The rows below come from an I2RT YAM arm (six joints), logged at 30 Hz.
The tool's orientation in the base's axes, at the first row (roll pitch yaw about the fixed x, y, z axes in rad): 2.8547 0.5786 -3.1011
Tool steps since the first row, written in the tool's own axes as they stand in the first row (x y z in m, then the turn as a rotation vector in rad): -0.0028 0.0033 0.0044 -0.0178 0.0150 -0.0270; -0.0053 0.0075 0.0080 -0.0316 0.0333 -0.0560; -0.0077 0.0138 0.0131 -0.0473 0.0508 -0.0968; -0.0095 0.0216 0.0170 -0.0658 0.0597 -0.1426; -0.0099 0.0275 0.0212 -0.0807 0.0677 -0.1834; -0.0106 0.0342 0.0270 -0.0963 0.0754 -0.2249; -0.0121 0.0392 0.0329 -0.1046 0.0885 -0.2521; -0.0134 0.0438 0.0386 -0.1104 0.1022 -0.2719; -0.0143 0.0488 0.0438 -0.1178 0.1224 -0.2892; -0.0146 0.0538 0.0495 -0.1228 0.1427 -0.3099; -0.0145 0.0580 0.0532 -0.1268 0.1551 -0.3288
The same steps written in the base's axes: 0.0040 0.0046 -0.0012 -0.0019 0.0067 0.0350; 0.0071 0.0098 -0.0017 -0.0087 0.0158 0.0701; 0.0105 0.0174 -0.0030 -0.0199 0.0205 0.1156; 0.0125 0.0261 -0.0033 -0.0296 0.0157 0.1646; 0.0138 0.0330 -0.0051 -0.0396 0.0114 0.2074; 0.0161 0.0411 -0.0078 -0.0493 0.0067 0.2511; 0.0194 0.0477 -0.0105 -0.0588 0.0112 0.2806; 0.0225 0.0539 -0.0133 -0.0668 0.0184 0.3029; 0.0250 0.0603 -0.0158 -0.0734 0.0326 0.3256; 0.0272 0.0668 -0.0190 -0.0837 0.0458 0.3498; 0.0282 0.0719 -0.0210 -0.0925 0.0520 0.3701
